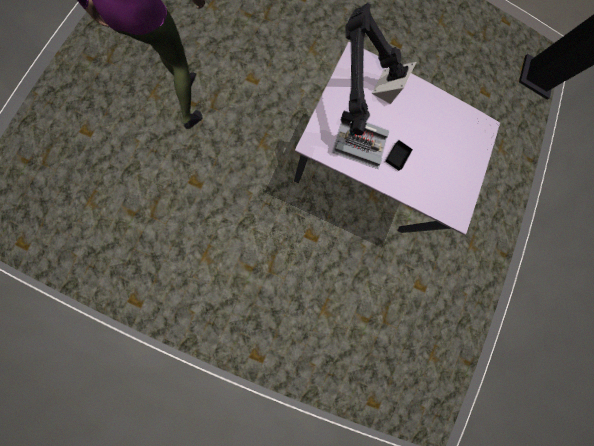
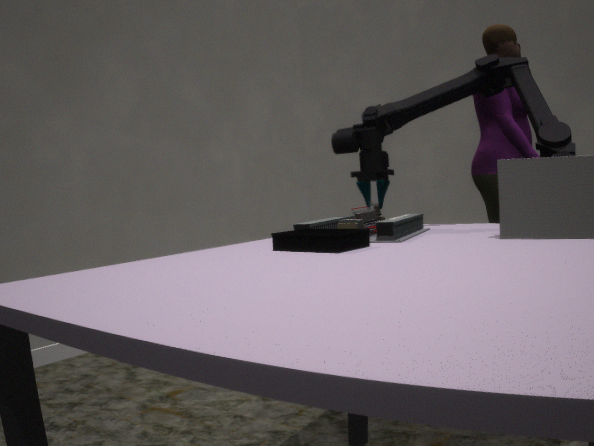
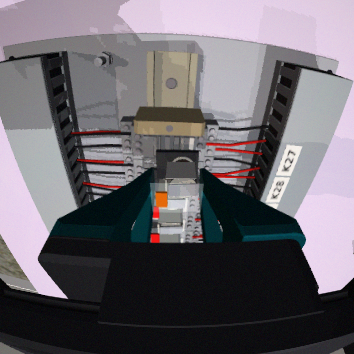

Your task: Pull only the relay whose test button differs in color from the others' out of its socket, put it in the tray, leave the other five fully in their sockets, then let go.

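Frame: origin at the arm's base, x ahead, y left, z up, level; millimetres.
Where they show: gripper, fingertip midpoint: (image 1: 352,132) (image 2: 375,209) (image 3: 176,176); arm's base, link origin: (image 1: 397,74) (image 2: 562,188).
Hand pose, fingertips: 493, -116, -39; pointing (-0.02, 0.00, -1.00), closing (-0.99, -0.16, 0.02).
Observation:
Each offset is from my fingertips to the centre of the thing, as dx, dy, dz. "spot": to the spot under its first point.
My gripper (image 2: 376,206) (image 3: 176,176) is shut on the relay with the orange test button @(+0, +0, -1) (image 3: 161,199); its clear case shows between the teal fingertips. It is held slightly above the socket row, and its lower end is hidden. Other relays @(+0, +51, -13) (image 3: 171,217) with red test buttons stand in the row, partly hidden by the gripper; how deep each sits is not clear. A dark socket part @(spot: +4, -10, -3) (image 3: 172,159) shows just ahead of the fingertips. The black tray @(-29, +342, -44) (image 1: 399,155) (image 2: 320,242) lies beside the panel @(-3, +81, -56) (image 1: 359,156) (image 3: 225,75), apart from the gripper.
Grey slotted wire ducts @(-100, +70, -38) (image 2: 400,227) (image 3: 320,105) @(+93, +92, -38) (image 3: 25,105) flank the row. Red and black wires run to the sockets. A tan end block @(+8, -22, -36) (image 3: 169,128) stands ahead on the rail @(spot: +19, -48, -57) (image 3: 159,75). A person (image 1: 175,65) (image 2: 500,125) stands away from the table.

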